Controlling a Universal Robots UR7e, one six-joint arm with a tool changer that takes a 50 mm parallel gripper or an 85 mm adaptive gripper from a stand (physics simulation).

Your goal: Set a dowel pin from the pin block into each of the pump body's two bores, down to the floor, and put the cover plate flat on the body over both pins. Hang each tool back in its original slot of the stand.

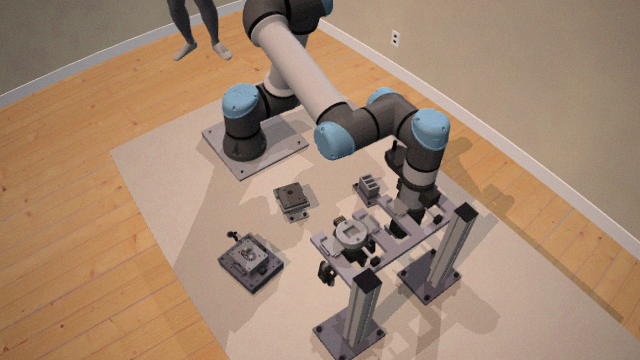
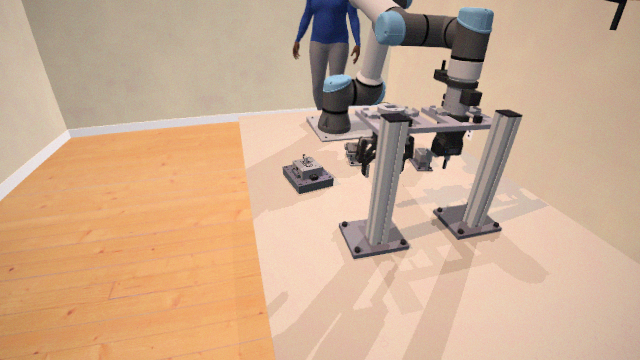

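Seen in the pictures: arm's base, origin of the base link: [image 1: 244,145] [image 2: 334,127].
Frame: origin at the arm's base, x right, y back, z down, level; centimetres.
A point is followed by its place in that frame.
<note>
The arm's wrist is at the right slot of the tool stand [image 1: 320,240] @(x 9.9, y -62.0, z -27.3 cm) [image 2: 435,126] @(x -2.8, y -72.6, z -26.6 cm). My gripper [image 2: 445,163] is the slim tool under it, hanging below the stand's plate; its fingers are too small to tell open from shut. The adaptive gripper [image 1: 351,234] [image 2: 367,152] hangs in the left slot. The pump body [image 1: 255,259] @(x 18.8, y -44.8, z -4.4 cm) [image 2: 308,169] @(x 19.9, y -46.4, z -4.3 cm) sits on a dark fixture; its bores are too small to read. A dark square plate [image 1: 292,194] @(x -1.3, y -30.2, z -3.4 cm), seemingly the cover plate, lies on a small holder. A brassy dotted block [image 1: 340,220] @(x 3.9, y -60.1, z -28.2 cm), perhaps the pin block, is partly hidden behind the stand.
A grey slotted block [image 1: 369,185] @(x -22.4, y -40.0, z -3.9 cm) [image 2: 422,157] @(x -21.8, y -41.6, z -3.0 cm) stands behind the stand. Two posts [image 1: 361,312] @(x 10.2, y -77.3, z -21.1 cm) [image 1: 452,245] @(x -17.6, y -75.6, z -19.9 cm) [image 2: 387,180] @(x 9.0, y -77.4, z -17.3 cm) [image 2: 487,170] @(x -17.6, y -75.5, z -16.3 cm) carry the stand's plate. A person [image 1: 195,22] [image 2: 327,45] stands behind the arm's base plate.
</note>
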